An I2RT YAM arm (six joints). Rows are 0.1 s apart.
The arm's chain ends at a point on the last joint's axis. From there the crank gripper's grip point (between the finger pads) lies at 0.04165 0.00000 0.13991 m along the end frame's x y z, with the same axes.
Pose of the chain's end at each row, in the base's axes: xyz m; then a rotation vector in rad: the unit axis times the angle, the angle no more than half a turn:
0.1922 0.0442 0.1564 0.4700 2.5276 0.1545
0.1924 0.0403 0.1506 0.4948 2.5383 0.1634
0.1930 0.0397 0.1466 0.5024 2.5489 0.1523
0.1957 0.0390 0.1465 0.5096 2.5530 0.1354
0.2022 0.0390 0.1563 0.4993 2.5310 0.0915
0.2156 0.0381 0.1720 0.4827 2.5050 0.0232
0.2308 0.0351 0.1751 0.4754 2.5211 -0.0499
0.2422 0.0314 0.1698 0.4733 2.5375 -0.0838
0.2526 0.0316 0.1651 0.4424 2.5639 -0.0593
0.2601 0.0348 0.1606 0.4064 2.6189 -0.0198
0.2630 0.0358 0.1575 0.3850 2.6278 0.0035
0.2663 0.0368 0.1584 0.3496 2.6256 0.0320
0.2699 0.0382 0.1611 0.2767 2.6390 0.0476
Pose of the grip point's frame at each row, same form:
0.2361 0.0608 0.0182 0.4700 2.5276 0.1545
0.2345 0.0581 0.0120 0.4948 2.5383 0.1634
0.2334 0.0566 0.0074 0.5024 2.5489 0.1523
0.2353 0.0542 0.0068 0.5096 2.5530 0.1354
0.2445 0.0490 0.0169 0.4993 2.5310 0.0915
0.2606 0.0400 0.0332 0.4827 2.5050 0.0232
0.2724 0.0296 0.0353 0.4754 2.5211 -0.0499
0.2808 0.0227 0.0293 0.4733 2.5375 -0.0838
0.2889 0.0260 0.0238 0.4424 2.5639 -0.0593
0.2901 0.0345 0.0177 0.4064 2.6189 -0.0198
0.2925 0.0380 0.0145 0.3850 2.6278 0.0035
0.2970 0.0417 0.0158 0.3496 2.6256 0.0320
0.2996 0.0445 0.0183 0.2767 2.6390 0.0476

